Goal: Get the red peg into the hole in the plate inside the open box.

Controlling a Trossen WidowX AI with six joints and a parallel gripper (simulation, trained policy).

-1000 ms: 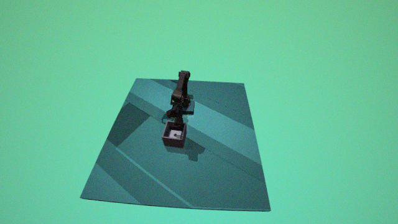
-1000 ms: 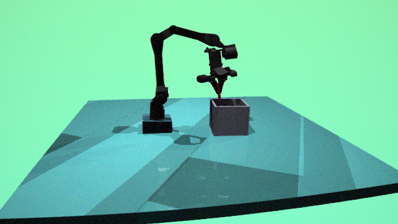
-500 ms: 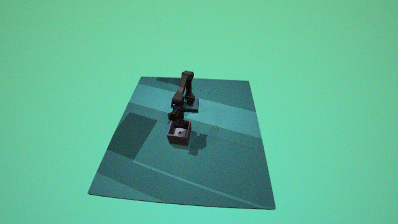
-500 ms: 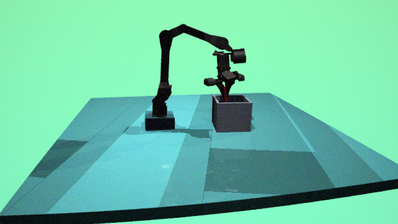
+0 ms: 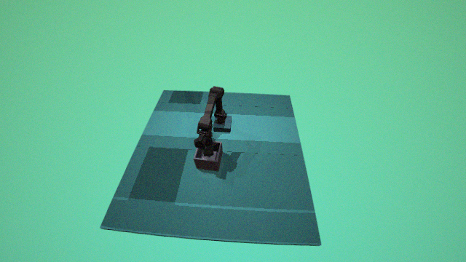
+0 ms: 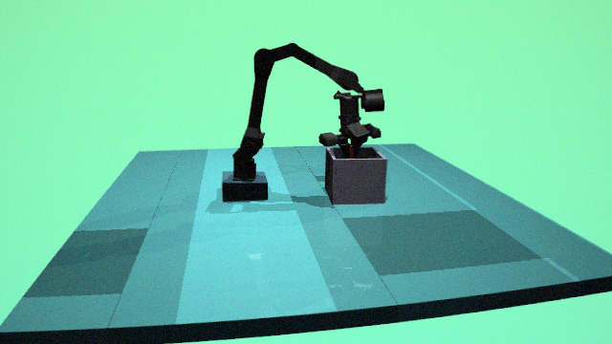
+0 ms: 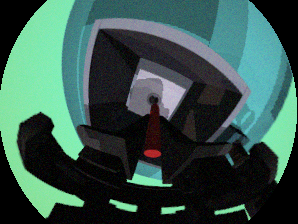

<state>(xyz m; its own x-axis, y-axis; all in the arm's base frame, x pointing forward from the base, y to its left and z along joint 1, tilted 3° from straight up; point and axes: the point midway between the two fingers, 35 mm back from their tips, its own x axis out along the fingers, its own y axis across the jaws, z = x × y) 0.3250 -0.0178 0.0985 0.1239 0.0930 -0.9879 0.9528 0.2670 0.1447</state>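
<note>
Now: gripper tip 1 cm below the red peg. Also, from my gripper tip: plate: 1 cm ahead, 1 cm to the right, 6 cm below.
</note>
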